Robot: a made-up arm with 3 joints.
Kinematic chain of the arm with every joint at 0, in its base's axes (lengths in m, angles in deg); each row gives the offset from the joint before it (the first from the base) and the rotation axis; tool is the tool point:
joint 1: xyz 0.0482 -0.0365 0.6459 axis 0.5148 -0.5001 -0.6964
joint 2: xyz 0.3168 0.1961 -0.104 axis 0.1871 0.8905 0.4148
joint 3: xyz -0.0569 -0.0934 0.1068 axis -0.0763 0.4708 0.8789
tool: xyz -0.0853 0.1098 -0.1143
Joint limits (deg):
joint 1: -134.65..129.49
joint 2: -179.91..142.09
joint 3: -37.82..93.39
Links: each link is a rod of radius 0.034 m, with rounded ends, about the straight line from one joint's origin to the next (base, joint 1, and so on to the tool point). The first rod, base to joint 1, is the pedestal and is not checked.
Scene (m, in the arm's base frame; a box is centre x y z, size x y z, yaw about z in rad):
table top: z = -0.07
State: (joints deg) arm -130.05 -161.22 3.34
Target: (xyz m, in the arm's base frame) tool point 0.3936 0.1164 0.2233
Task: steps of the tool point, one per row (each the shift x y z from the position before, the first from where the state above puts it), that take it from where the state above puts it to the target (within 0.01 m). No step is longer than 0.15 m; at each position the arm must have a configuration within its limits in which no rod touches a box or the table.
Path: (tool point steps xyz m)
1: 0.0471 0.0752 -0.0521
2: 0.0633 0.0695 -0.0348
3: 0.0747 0.0596 -0.0172
4: 0.0812 0.0467 -0.0007
5: 0.0828 0.0324 0.0139
6: 0.0803 0.0177 0.0262
7: 0.0743 0.0037 0.0359
8: 0.0658 -0.0087 0.0428

